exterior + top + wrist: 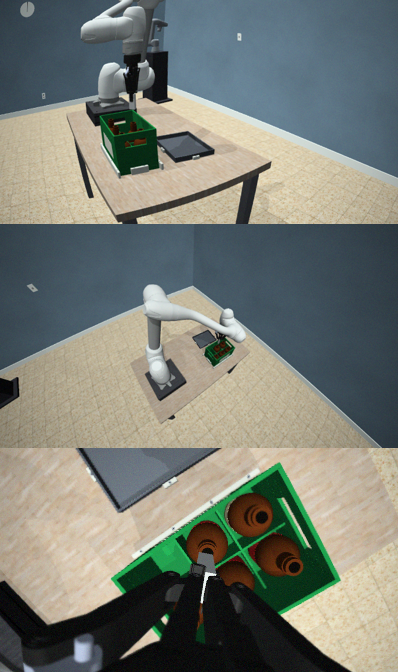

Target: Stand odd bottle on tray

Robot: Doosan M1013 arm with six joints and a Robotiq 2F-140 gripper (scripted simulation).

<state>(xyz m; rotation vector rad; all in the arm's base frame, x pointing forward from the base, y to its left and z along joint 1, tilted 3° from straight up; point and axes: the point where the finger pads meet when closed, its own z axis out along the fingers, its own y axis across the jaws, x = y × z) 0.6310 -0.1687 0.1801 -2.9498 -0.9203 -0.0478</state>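
Right now my hand is 90 mm short of the brown bottle, 20 mm to the left of it and 170 mm above it. From my hand the other things lie so: dark tray (50 mm ahead, 230 mm to the left, 240 mm below); green crate (50 mm to the right, 170 mm below).
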